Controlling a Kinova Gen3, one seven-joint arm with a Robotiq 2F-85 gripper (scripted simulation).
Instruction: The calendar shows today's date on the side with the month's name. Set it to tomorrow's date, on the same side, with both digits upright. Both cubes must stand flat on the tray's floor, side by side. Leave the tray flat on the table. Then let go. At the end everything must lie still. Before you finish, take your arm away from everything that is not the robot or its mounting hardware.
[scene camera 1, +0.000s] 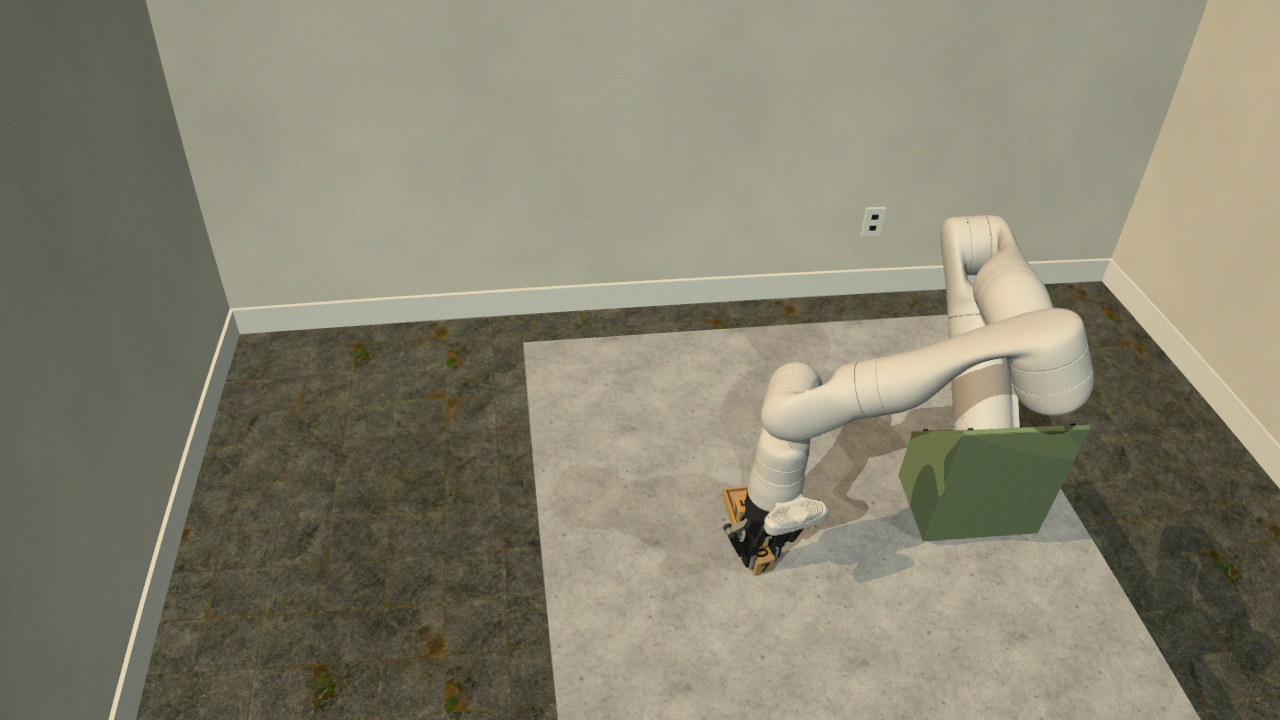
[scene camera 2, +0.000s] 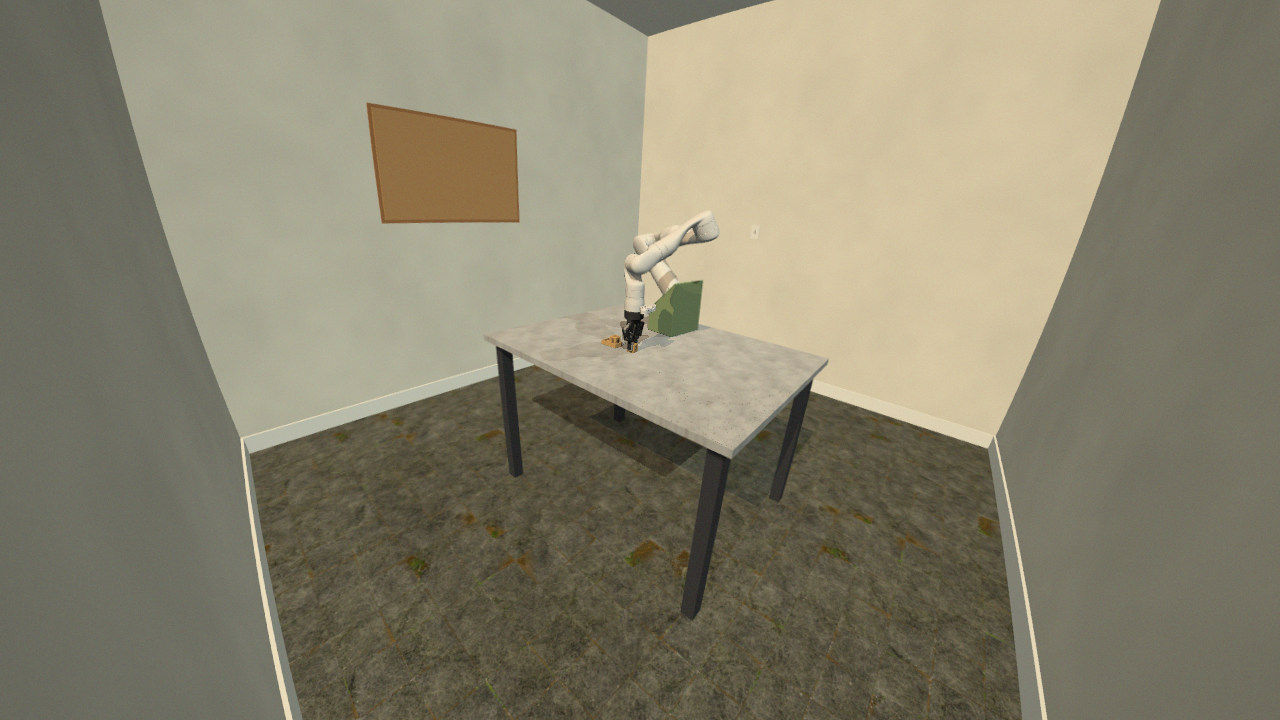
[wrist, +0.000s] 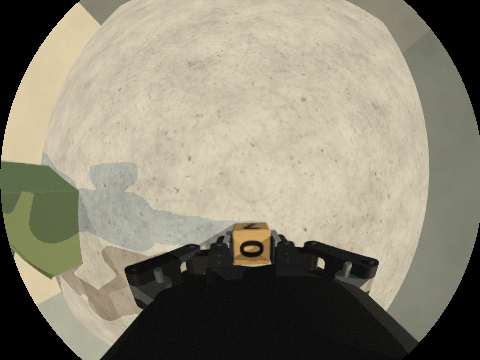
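I can see my gripper (scene camera 1: 759, 562), (wrist: 251, 240), so it shows in both of those views. There is a cube (wrist: 251, 241) as well.
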